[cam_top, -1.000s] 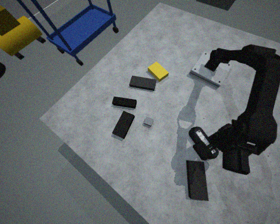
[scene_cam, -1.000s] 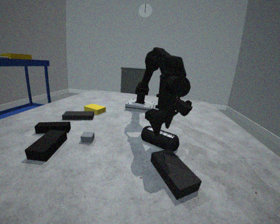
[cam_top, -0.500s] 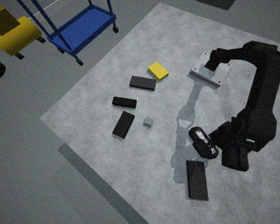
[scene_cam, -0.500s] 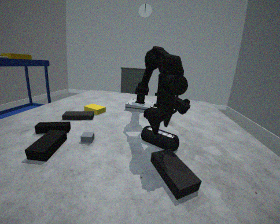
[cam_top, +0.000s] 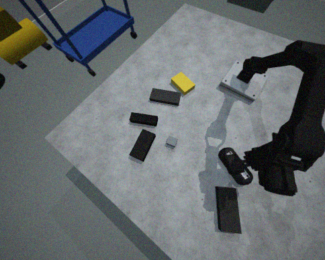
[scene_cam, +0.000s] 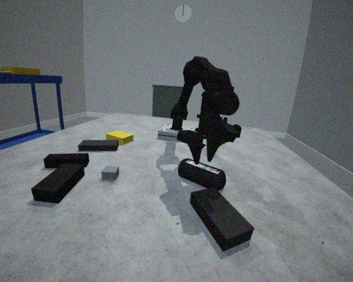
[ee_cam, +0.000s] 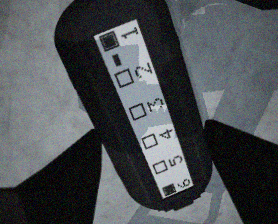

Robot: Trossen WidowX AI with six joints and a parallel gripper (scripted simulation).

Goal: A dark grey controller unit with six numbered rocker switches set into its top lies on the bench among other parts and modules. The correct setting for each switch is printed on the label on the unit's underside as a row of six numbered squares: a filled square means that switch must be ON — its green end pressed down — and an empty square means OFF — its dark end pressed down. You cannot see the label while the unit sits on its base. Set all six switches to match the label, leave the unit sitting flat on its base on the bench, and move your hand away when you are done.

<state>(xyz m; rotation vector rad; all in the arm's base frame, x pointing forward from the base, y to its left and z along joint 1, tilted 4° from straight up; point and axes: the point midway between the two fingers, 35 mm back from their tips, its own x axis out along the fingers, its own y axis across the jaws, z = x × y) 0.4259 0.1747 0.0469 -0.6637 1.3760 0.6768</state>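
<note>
My gripper tip is now 16 cm short of the dark block, 5 cm to the right of it and 4 cm above it. From my gripper tip the other things lie so: yellow block (42 cm to the right, 22 cm behind, 4 cm below); grey cube (27 cm to the right, 8 cm ahead, 5 cm below).
</note>
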